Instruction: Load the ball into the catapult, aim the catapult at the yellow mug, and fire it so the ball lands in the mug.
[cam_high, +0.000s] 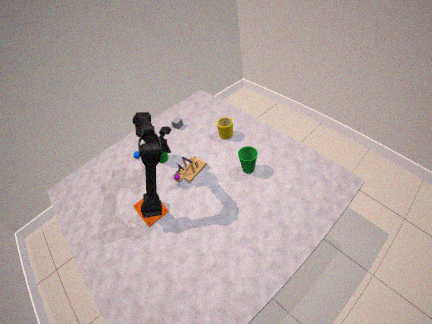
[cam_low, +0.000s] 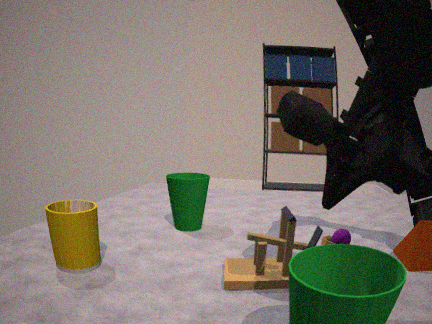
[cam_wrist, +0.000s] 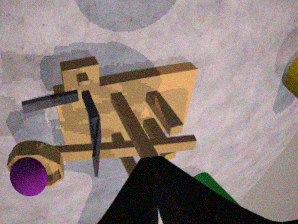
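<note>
Right now the purple ball is 100 mm to the right of my gripper tip, 70 mm below it and 40 mm behind it. Also, from my gripper tip: catapult upright frame 70 mm to the right, 50 mm below, 50 mm ahead; wooden catapult 80 mm below, 60 mm to the right, 30 mm ahead; blue ball 250 mm to the left, 140 mm behind, 110 mm below.
</note>
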